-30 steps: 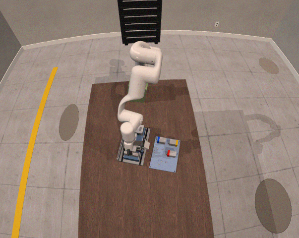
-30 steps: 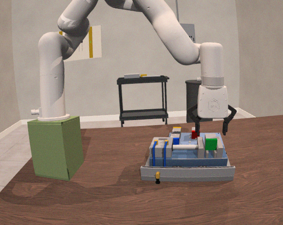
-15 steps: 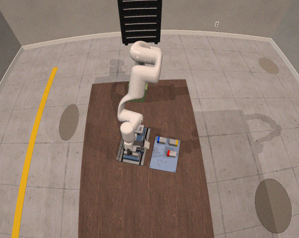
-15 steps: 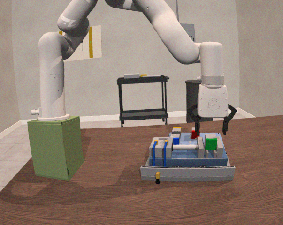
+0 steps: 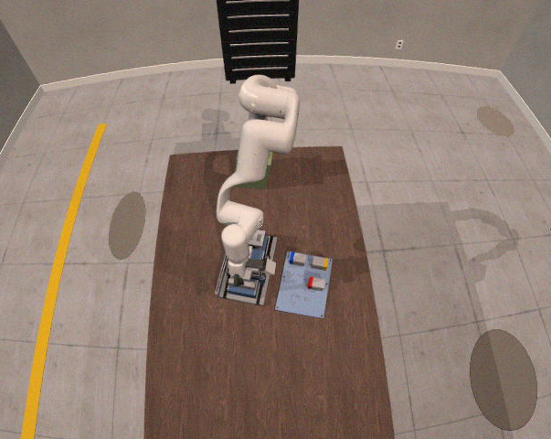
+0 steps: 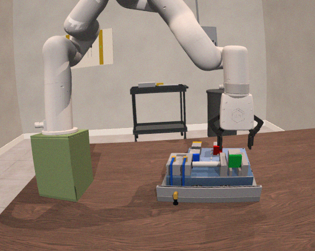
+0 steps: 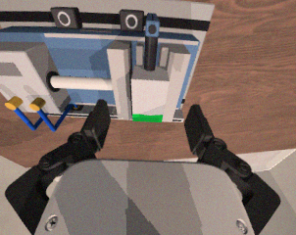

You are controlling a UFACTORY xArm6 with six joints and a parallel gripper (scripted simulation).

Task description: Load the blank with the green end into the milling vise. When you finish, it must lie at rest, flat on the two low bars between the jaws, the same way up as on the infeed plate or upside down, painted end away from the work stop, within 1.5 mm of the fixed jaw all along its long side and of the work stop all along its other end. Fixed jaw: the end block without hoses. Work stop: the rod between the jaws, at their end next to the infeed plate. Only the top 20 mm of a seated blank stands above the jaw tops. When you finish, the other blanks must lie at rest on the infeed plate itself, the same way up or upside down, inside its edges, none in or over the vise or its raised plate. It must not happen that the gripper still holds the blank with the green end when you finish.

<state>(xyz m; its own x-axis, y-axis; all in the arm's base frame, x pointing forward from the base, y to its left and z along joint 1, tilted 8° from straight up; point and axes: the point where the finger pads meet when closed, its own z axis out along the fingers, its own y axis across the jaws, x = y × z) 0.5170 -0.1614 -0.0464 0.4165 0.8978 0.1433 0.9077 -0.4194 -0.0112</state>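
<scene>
The green-ended blank is 4 cm below my hand. Round my hand: fixed jaw 3 cm ahead, 1 cm to the right, 6 cm below; then moving jaw 3 cm behind, 1 cm to the left, 6 cm below; then dark work stop rod 2 cm ahead, 4 cm to the left, 5 cm below.
</scene>
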